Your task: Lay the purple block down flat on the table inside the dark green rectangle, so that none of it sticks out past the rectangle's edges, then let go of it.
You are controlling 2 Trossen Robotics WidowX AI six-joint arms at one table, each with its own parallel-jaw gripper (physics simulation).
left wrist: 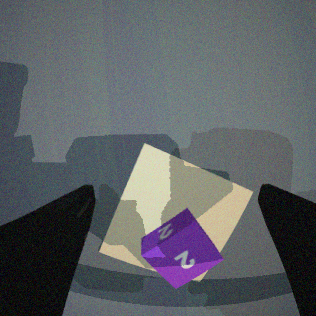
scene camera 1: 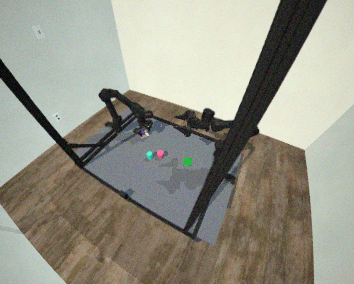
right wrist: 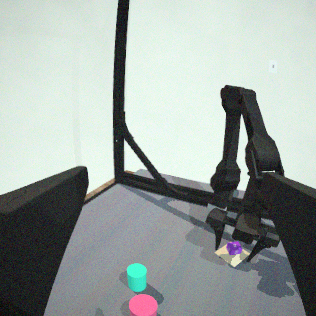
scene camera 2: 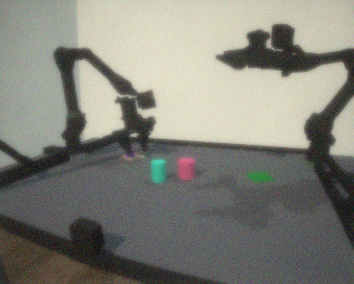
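The purple block rests on a cream square, overlapping its lower edge in the left wrist view. Whether it is tilted is unclear. My left gripper is open and empty, low over the square with its fingers apart on either side. My right gripper is open and empty, high above the table. A green rectangle lies flat at the right of both scene views, far from the block.
A turquoise cylinder and a pink cylinder stand side by side between the block and the green rectangle. A small greenish patch shows beside the right arm's base. Black frame bars edge the table.
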